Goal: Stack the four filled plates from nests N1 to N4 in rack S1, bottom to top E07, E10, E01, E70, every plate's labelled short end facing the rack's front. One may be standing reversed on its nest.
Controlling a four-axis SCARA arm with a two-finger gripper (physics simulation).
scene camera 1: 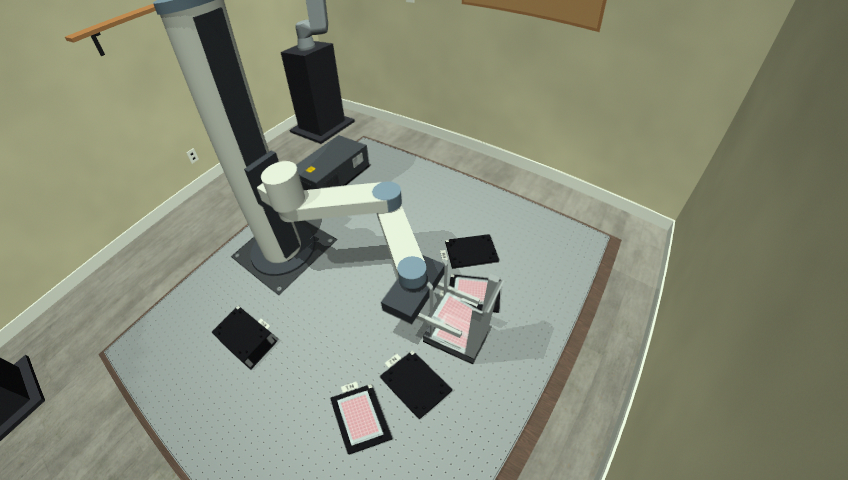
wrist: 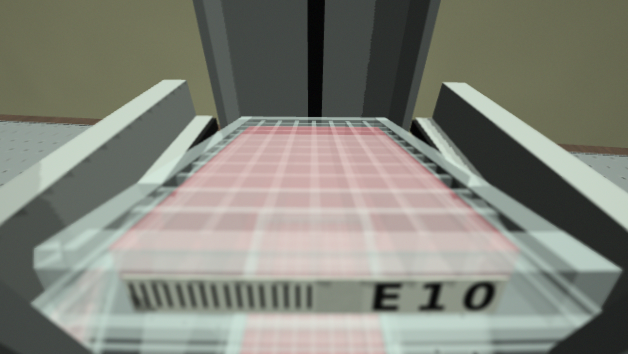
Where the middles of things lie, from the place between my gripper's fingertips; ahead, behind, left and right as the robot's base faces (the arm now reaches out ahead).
Now: hand 550 mm past the black block (scene camera 1: 239, 332), 380 mm to the left of it and 100 mm above it. Also, from my hand: dark control box (scene camera 1: 336, 155) (860 mm behind, 350 mm to the left, 100 mm below).
